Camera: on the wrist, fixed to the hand. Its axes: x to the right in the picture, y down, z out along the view.
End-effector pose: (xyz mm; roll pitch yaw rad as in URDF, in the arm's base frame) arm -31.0 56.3 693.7 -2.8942 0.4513 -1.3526
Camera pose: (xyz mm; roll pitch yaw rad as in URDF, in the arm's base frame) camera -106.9 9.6 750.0 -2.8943 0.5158 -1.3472
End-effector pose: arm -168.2 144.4 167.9 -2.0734 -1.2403 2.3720
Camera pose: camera -108.9 231.4 163.5 -2.2056 -1.1964 2.5101
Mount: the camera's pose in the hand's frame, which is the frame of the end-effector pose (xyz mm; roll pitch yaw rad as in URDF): 1.7 66.1 -82.1 -0.0029 -0.0637 0.0113
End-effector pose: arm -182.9 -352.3 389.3 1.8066 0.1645 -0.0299
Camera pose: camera -165.6 -288.4 471.3 1.7932 0.1681 -0.0954
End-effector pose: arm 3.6 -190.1 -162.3 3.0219 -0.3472 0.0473
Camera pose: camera -22.6 -247.2 -77.7 3.0255 -0.2852 0.0277
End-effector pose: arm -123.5 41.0 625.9 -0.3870 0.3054 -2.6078
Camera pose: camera -83.4 29.6 529.1 -0.3798 0.2505 -2.5722
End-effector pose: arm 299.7 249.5 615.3 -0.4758 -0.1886 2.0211
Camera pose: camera 271.5 259.2 514.2 -0.4869 -0.2399 2.0614
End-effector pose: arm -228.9 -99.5 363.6 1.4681 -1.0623 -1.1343
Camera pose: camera -169.6 -17.5 393.0 1.5808 -1.0765 -1.2657
